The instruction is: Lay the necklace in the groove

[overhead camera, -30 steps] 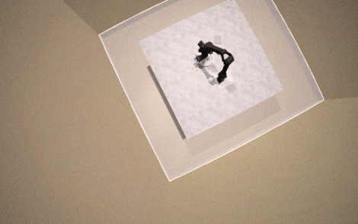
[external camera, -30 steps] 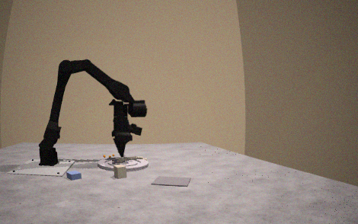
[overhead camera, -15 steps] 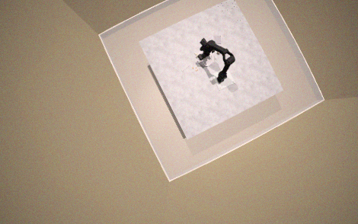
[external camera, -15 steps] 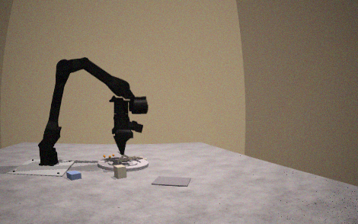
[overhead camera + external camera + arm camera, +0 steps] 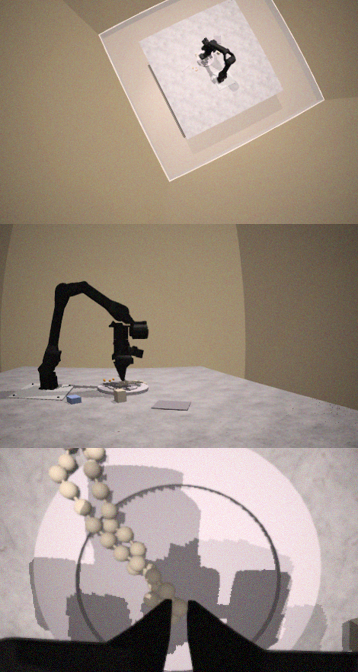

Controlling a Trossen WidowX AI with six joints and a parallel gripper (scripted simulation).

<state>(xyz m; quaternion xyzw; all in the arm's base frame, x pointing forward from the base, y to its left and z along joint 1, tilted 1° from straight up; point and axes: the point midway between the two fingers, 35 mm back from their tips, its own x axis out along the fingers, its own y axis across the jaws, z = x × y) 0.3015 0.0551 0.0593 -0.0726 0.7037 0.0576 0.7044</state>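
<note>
The round bead board lies 2 cm below my gripper tip. From my gripper tip the other things lie so: flat grey plate: 15 cm ahead, 23 cm to the right, 3 cm below; cream cube: 17 cm to the right, 2 cm below; blue block: 15 cm behind, 20 cm to the right, 3 cm below.
</note>
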